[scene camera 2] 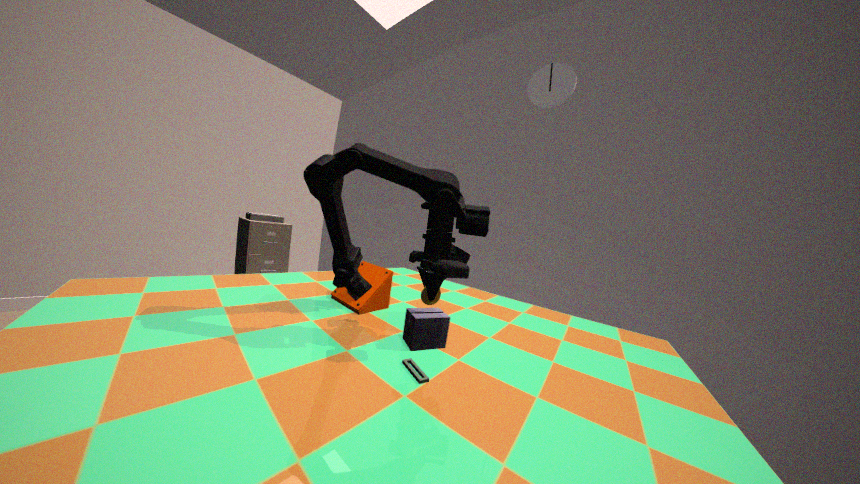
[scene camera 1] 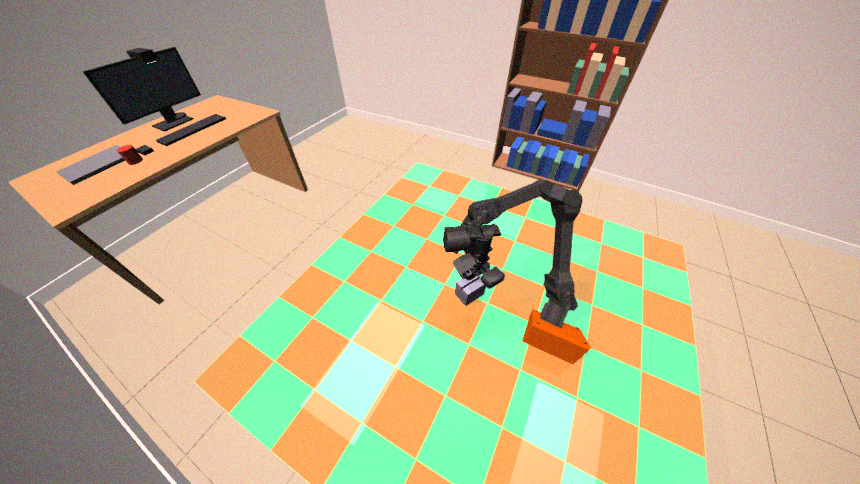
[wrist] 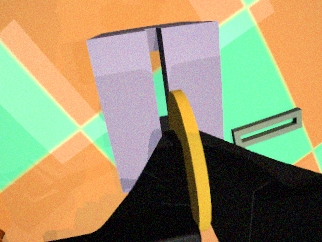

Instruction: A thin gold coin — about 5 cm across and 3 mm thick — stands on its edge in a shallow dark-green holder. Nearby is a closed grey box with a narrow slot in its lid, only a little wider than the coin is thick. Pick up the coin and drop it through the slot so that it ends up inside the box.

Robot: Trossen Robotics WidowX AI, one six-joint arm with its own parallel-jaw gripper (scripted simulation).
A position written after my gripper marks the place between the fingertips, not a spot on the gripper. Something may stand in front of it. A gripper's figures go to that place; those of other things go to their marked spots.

My gripper point(wrist: 178, 140): 10 cm from the lens. A gold coin point(wrist: 180, 116) is 7 cm from the lens.
